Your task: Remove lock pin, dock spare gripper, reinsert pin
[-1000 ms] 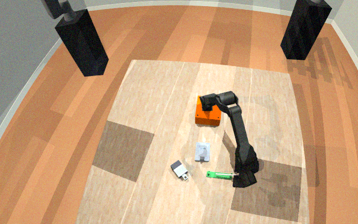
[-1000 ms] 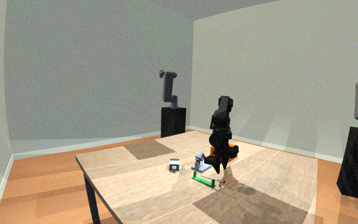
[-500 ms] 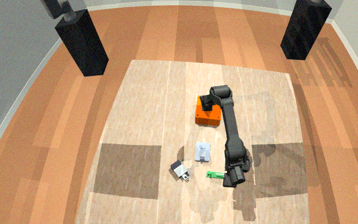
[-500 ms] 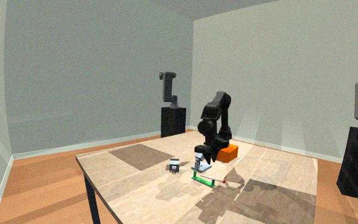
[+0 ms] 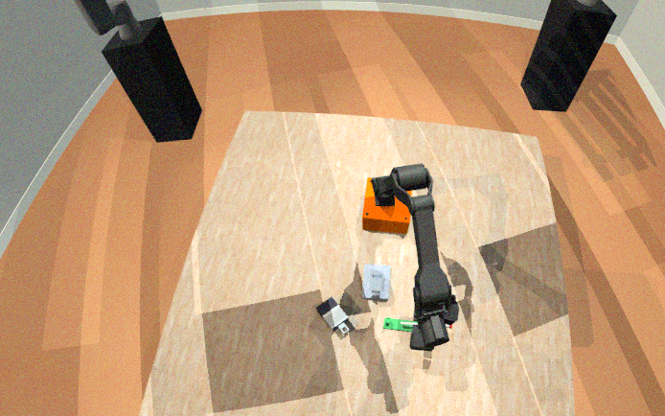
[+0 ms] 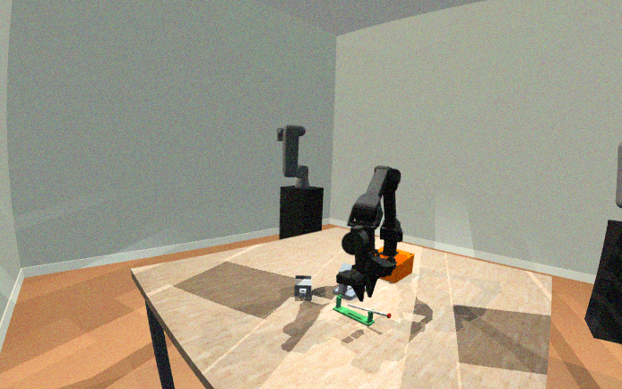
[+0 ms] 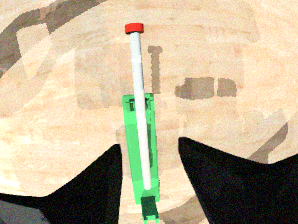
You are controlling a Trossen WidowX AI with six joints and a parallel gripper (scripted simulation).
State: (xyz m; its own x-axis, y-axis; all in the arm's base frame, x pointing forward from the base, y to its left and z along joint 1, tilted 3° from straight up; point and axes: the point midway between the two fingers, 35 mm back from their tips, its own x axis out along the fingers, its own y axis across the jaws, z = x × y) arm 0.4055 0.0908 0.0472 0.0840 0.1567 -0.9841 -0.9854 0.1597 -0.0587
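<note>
My gripper tip is now 5 cm above the green cradle, 4 cm to the left of it and 1 cm past it. Also, from my gripper tip: spare gripper 25 cm to the right, 5 cm below, 3 cm behind; mount 13 cm to the right, 13 cm behind, 2 cm below.
</note>
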